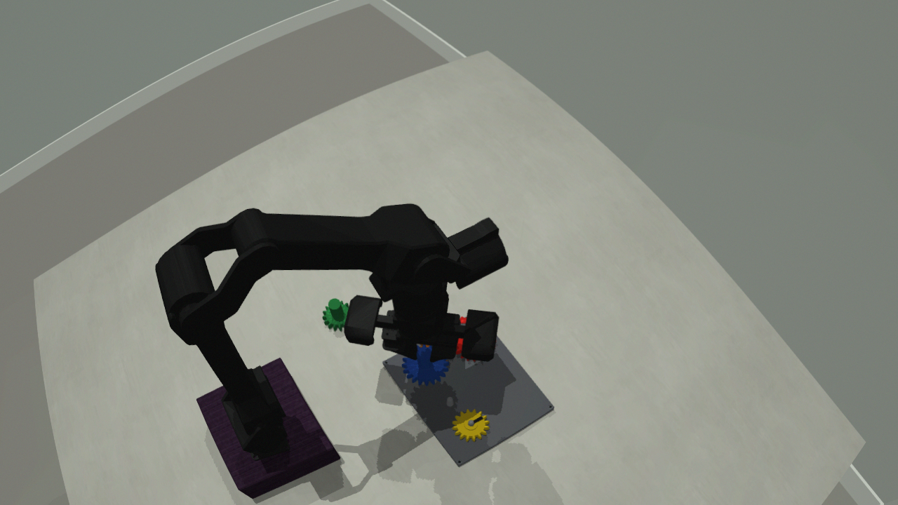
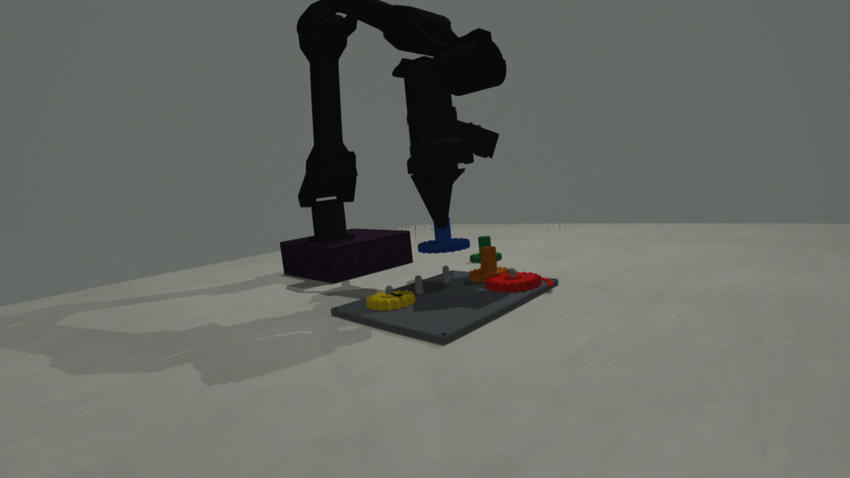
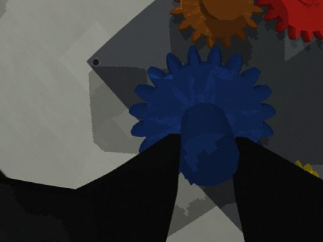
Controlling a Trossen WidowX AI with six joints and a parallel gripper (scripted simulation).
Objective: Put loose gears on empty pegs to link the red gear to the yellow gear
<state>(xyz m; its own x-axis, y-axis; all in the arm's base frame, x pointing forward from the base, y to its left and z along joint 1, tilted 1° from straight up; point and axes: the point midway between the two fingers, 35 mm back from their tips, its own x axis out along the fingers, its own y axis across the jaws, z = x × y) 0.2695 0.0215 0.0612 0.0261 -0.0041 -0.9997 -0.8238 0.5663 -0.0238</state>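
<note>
My gripper tip is now 4 cm short of the orange gear, 4 cm to the right of it and 5 cm above it. The rest, counted from my gripper tip: yellow gear 2 cm ahead, 10 cm to the right, 6 cm below; blue gear 1 cm below; red gear 9 cm ahead, 2 cm to the left, 6 cm below.
</note>
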